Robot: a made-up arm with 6 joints. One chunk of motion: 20 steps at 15 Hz.
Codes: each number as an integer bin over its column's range. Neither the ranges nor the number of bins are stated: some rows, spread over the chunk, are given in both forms.
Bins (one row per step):
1: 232 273 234 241 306 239
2: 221 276 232 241 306 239
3: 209 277 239 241 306 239
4: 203 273 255 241 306 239
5: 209 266 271 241 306 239
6: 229 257 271 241 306 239
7: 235 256 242 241 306 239
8: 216 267 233 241 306 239
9: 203 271 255 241 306 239
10: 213 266 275 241 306 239
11: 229 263 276 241 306 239
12: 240 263 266 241 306 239
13: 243 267 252 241 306 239
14: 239 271 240 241 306 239
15: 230 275 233 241 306 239
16: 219 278 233 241 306 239
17: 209 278 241 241 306 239
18: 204 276 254 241 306 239
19: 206 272 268 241 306 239
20: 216 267 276 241 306 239
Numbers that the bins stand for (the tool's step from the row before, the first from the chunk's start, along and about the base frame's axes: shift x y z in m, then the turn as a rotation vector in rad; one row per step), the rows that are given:
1: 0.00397 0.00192 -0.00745 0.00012 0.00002 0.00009
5: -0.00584 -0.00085 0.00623 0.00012 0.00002 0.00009
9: -0.00840 0.00113 0.00032 0.00012 0.00002 0.00009
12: 0.00739 -0.00204 0.00438 0.00012 0.00002 0.00009
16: -0.00157 0.00389 -0.00782 0.00012 0.00002 0.00009
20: -0.00285 -0.00045 0.00808 0.00012 0.00002 0.00009
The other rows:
2: -0.00072 0.00310 -0.00819 0.00012 0.00002 0.00009
3: -0.00584 0.00350 -0.00560 0.00012 0.00002 0.00009
4: -0.00840 0.00192 0.00032 0.00012 0.00002 0.00009
6: 0.00269 -0.00441 0.00623 0.00012 0.00002 0.00009
7: 0.00525 -0.00480 -0.00449 0.00012 0.00002 0.00009
8: -0.00285 -0.00045 -0.00782 0.00012 0.00002 0.00009
10: -0.00413 -0.00085 0.00771 0.00012 0.00002 0.00009
11: 0.00269 -0.00204 0.00808 0.00012 0.00002 0.00009
13: 0.00867 -0.00045 -0.00079 0.00012 0.00002 0.00009
14: 0.00696 0.00113 -0.00523 0.00012 0.00002 0.00009
15: 0.00312 0.00271 -0.00782 0.00012 0.00002 0.00009
17: -0.00584 0.00389 -0.00486 0.00012 0.00002 0.00009
18: -0.00797 0.00310 -0.00005 0.00012 0.00002 0.00009
19: -0.00712 0.00152 0.00512 0.00012 0.00002 0.00009

